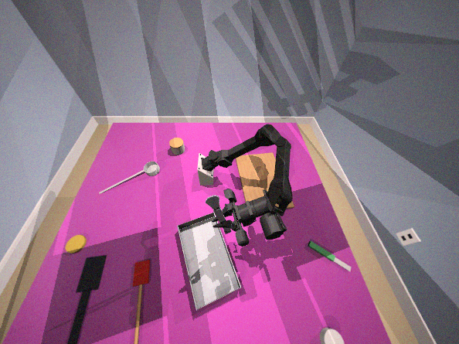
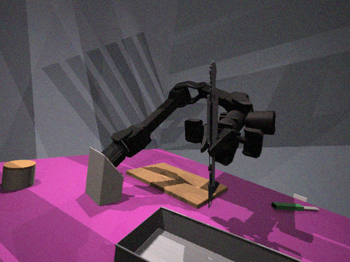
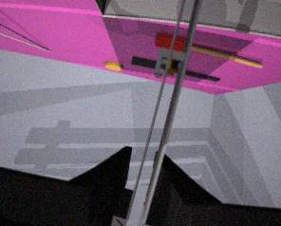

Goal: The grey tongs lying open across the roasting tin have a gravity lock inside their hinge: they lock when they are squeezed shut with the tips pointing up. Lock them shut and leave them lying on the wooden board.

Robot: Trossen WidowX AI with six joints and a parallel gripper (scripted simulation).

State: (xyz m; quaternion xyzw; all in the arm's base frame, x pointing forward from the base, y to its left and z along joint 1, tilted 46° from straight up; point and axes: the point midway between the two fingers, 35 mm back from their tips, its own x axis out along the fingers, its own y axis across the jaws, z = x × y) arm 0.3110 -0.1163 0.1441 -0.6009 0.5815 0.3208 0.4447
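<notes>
The wooden board lies 26 cm behind my gripper tip, 31 cm to the left of it and 22 cm below it. Also, from my gripper tip: red spatula (14 cm ahead, 30 cm to the right, 22 cm below); then roasting tin (6 cm ahead, 4 cm to the right, 20 cm below); then yellow piece (5 cm to the left, 4 cm below).
</notes>
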